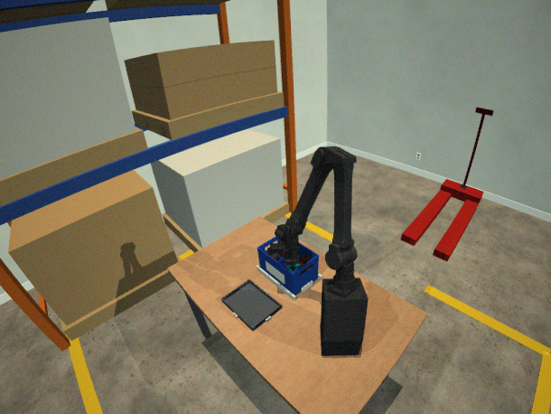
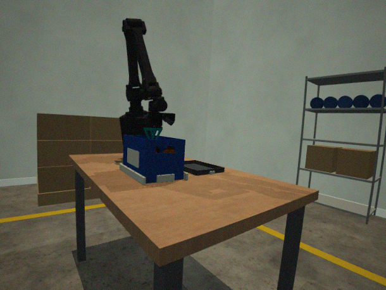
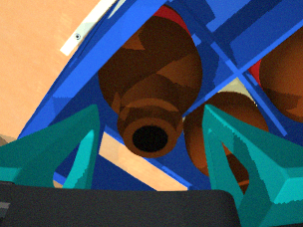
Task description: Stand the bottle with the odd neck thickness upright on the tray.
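Now: the crate 80 mm ahead of my hand, 70 mm below it and 50 mm to the right of it. From my hand the other things lie so: bottle 180 mm ahead, 60 mm below, 20 mm to the right; then dark tray 230 mm to the left, 140 mm below, 90 mm ahead.
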